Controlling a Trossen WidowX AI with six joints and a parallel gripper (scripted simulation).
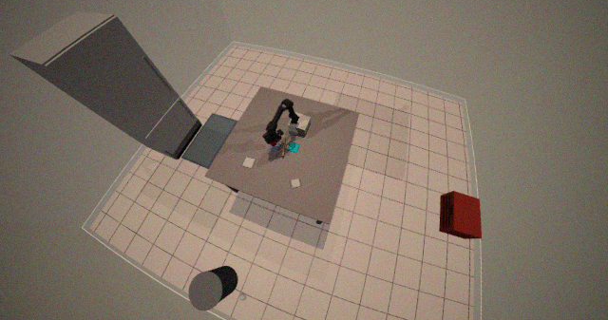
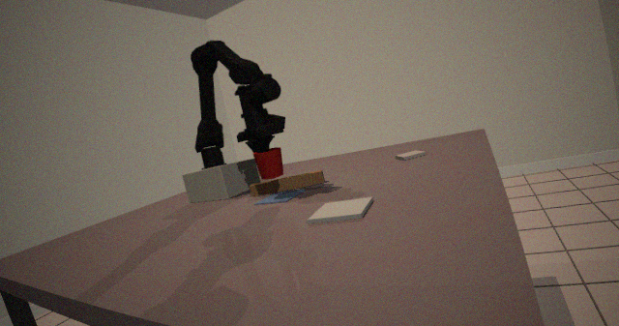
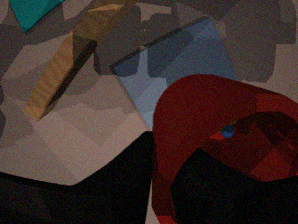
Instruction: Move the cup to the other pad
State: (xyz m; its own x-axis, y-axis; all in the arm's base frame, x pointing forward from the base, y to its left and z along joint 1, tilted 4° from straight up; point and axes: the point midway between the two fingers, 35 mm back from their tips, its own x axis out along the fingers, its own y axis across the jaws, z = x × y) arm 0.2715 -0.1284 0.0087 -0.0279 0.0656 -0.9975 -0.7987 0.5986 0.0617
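The teal pad is 180 mm to the left of my gripper tip, 100 mm below it and 10 mm behind it. The rest, counted from my gripper tip: cup: 20 mm to the right, 20 mm ahead; then blue pad: 100 mm below, 30 mm ahead, 20 mm to the right; then wooden bar: 90 mm below, 80 mm to the left, 10 mm ahead.
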